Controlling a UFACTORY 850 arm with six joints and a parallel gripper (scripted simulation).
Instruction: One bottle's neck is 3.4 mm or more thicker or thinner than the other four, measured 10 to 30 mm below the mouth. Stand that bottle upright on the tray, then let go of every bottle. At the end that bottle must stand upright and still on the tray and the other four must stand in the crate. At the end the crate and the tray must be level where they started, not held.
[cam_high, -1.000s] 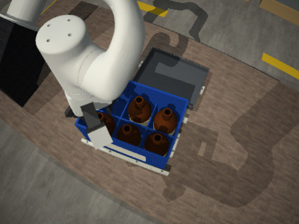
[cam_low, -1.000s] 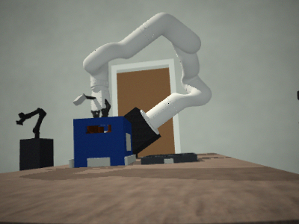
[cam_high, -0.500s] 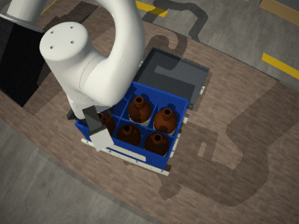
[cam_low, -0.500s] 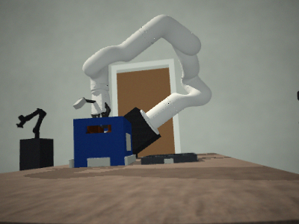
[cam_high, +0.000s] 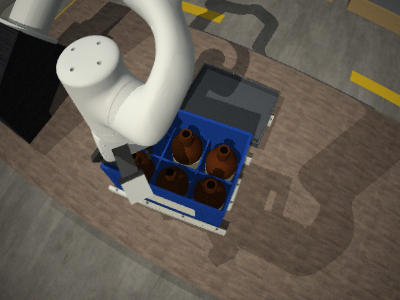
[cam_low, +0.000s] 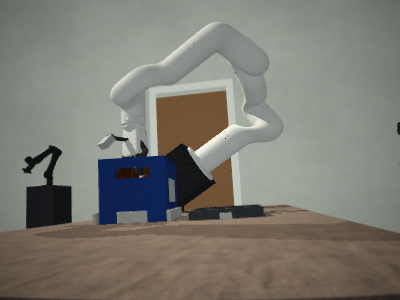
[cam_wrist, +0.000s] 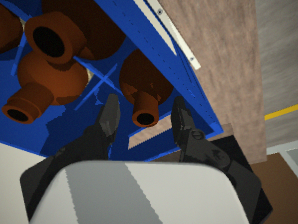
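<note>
Now: the blue crate 8 cm ahead of my hand, 5 cm to the left of it and 8 cm below it. Round my hand: dark grey tray (8 cm ahead, 32 cm to the left, 15 cm below).
</note>
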